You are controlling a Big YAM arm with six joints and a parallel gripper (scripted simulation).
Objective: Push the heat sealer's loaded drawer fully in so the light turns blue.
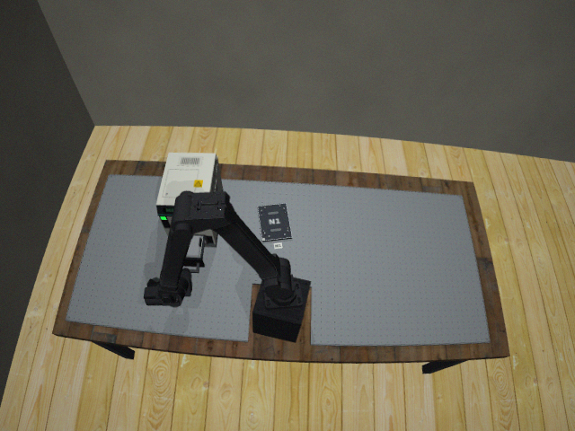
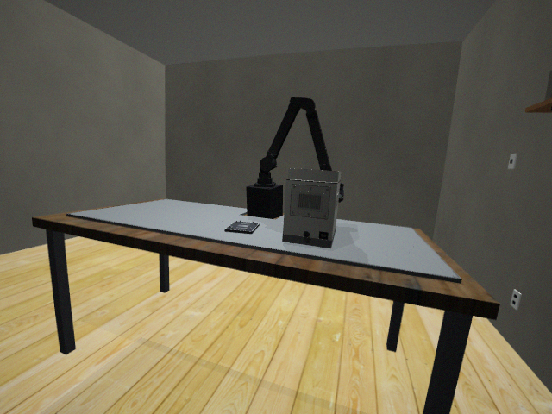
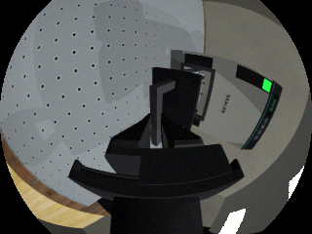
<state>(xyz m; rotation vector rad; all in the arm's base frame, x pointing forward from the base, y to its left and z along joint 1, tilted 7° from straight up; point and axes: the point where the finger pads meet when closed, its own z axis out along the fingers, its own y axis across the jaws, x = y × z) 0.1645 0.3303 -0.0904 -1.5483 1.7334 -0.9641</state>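
The sealer drawer is 10 cm ahead of my hand, 2 cm to the right of it and 1 cm below it.
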